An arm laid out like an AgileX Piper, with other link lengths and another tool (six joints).
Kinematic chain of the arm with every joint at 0, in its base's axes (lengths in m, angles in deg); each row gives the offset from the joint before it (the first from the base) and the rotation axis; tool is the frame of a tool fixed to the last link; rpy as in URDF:
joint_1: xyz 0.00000 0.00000 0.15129 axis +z
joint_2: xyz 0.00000 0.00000 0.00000 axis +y
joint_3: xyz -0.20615 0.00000 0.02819 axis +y
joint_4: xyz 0.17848 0.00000 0.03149 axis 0.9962 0 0.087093
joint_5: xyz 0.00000 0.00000 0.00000 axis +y
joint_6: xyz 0.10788 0.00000 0.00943 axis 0.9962 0 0.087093
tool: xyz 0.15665 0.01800 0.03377 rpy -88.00 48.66 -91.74
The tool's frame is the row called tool.
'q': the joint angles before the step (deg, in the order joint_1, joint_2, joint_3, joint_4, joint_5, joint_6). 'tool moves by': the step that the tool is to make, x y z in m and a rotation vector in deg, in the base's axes. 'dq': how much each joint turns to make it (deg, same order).
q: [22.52 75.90 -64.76 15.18 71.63 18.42]
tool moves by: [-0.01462 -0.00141 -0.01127 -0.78 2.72 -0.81]
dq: [1.47 -0.74 3.15 -0.10 -0.20 2.37]
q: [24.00 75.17 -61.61 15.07 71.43 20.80]
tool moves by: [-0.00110 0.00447 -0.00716 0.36 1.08 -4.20]
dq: [2.45 -0.03 2.27 -0.24 -3.02 6.22]
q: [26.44 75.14 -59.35 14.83 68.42 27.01]
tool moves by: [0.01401 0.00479 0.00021 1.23 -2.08 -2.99]
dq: [0.63 0.36 0.82 -0.22 -4.36 2.72]
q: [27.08 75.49 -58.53 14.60 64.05 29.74]
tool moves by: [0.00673 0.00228 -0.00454 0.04 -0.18 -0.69]
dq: [0.10 1.73 0.00 -0.01 -2.04 0.31]
